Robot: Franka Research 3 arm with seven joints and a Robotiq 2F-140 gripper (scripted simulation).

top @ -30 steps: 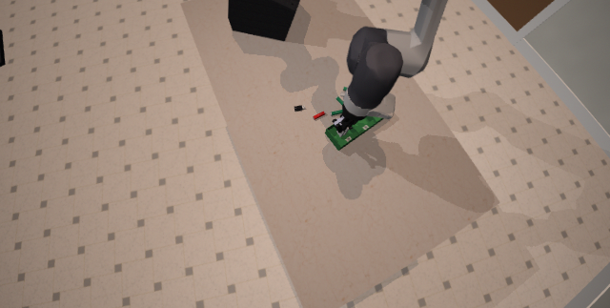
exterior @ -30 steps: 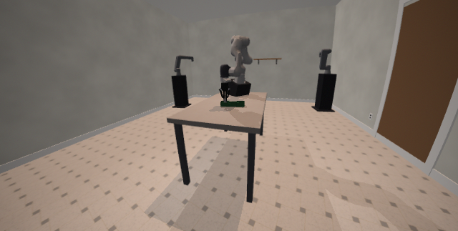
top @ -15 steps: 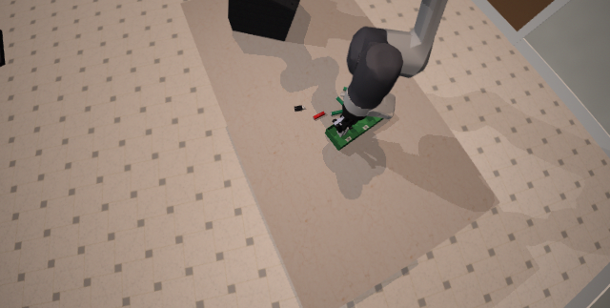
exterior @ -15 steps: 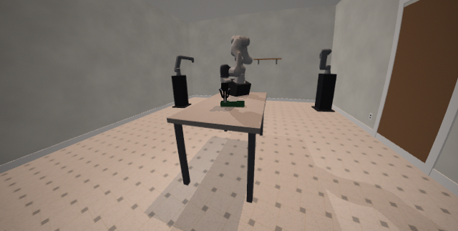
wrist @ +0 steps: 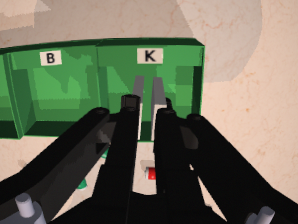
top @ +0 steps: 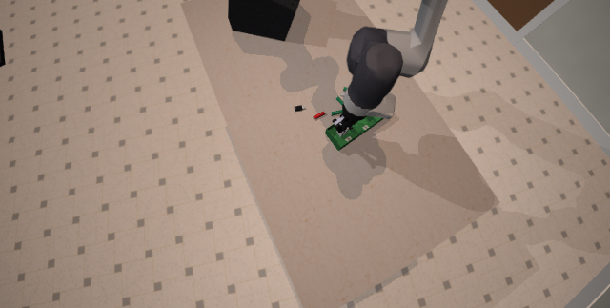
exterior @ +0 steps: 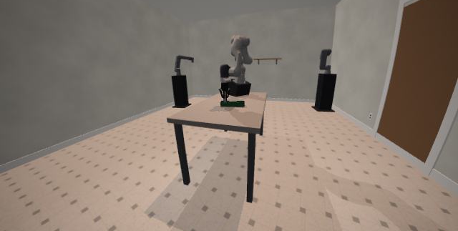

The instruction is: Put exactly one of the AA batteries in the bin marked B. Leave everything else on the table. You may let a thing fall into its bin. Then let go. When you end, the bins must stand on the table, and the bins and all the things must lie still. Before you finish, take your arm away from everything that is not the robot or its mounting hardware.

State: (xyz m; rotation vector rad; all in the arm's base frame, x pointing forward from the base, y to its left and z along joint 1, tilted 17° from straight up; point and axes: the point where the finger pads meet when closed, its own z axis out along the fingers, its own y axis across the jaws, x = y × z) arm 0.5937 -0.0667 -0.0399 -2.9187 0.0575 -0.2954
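My hand is 80 mm to the right of the green bin and 30 mm above it. From my hand the other things lie so: green AA battery: 110 mm behind, 80 mm to the left, 40 mm below; then black part: 170 mm behind, 70 mm to the right, 50 mm below; then red cell: 100 mm behind, 30 mm to the right, 40 mm below.
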